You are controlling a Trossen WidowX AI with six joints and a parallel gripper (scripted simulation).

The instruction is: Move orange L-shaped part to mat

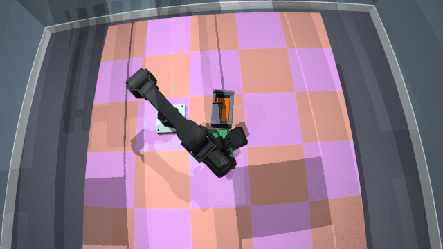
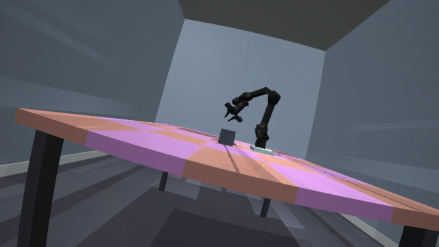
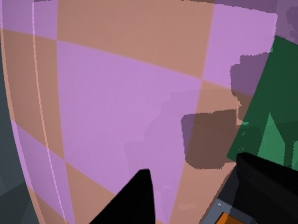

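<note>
The orange L-shaped part is 190 mm to the left of my gripper tip, 120 mm below it and 70 mm behind it. From my gripper tip the other things lie so: green mat 180 mm below, 60 mm behind, 20 mm to the left.
</note>
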